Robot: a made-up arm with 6 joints. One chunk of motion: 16 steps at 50 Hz.
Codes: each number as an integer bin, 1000 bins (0 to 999) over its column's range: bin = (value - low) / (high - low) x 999, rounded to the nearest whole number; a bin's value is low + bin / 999 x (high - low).
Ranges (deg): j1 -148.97..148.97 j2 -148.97..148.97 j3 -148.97..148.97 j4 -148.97..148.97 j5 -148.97..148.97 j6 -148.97..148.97
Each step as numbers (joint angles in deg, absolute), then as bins.
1 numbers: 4.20 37.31 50.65 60.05 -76.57 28.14
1 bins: 514 625 669 701 243 594
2 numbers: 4.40 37.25 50.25 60.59 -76.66 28.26
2 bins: 514 624 668 703 242 594
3 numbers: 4.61 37.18 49.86 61.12 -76.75 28.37
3 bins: 515 624 667 704 242 595
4 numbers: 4.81 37.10 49.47 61.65 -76.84 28.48
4 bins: 516 624 665 706 242 595
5 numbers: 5.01 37.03 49.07 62.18 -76.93 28.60
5 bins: 516 624 664 708 242 595
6 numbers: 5.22 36.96 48.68 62.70 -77.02 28.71
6 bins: 517 623 663 710 241 596
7 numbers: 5.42 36.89 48.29 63.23 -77.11 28.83
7 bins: 518 623 661 712 241 596
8 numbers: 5.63 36.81 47.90 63.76 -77.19 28.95
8 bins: 518 623 660 713 241 597
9 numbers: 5.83 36.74 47.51 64.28 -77.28 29.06
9 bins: 519 623 659 715 240 597
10 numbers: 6.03 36.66 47.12 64.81 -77.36 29.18
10 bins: 520 622 657 717 240 597
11 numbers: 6.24 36.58 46.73 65.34 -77.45 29.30
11 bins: 520 622 656 719 240 598
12 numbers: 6.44 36.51 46.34 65.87 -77.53 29.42
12 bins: 521 622 655 720 240 598
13 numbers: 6.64 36.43 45.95 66.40 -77.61 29.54
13 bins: 522 622 654 722 239 599
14 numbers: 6.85 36.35 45.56 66.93 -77.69 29.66
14 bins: 522 621 652 724 239 599
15 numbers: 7.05 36.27 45.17 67.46 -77.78 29.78
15 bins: 523 621 651 726 239 599
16 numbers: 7.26 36.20 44.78 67.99 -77.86 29.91
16 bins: 524 621 650 727 238 600
